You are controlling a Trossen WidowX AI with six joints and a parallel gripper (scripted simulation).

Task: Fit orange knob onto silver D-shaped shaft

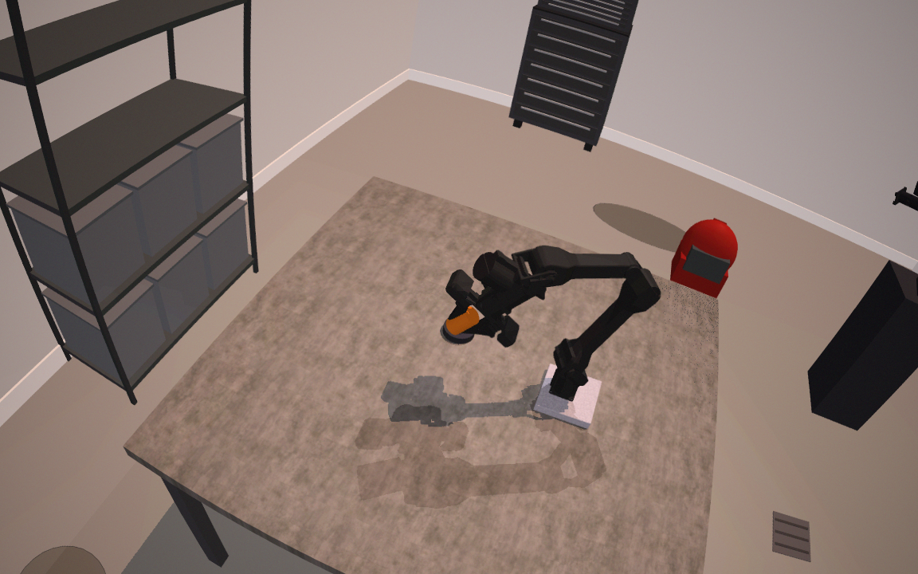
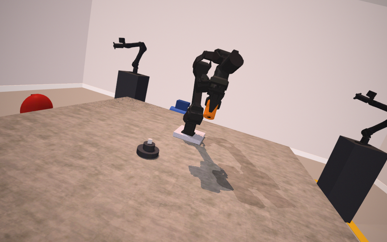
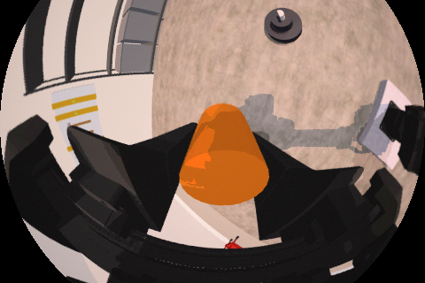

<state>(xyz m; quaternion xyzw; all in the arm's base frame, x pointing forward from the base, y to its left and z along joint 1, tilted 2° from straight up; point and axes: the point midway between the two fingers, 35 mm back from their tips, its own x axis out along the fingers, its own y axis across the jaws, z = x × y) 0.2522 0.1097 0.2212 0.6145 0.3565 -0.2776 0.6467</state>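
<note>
My gripper tip is now 30 mm below the orange knob and 20 mm past it. Also, from my gripper tip: round pedestal (190 mm to the right, 180 mm below, 30 mm ahead).
</note>
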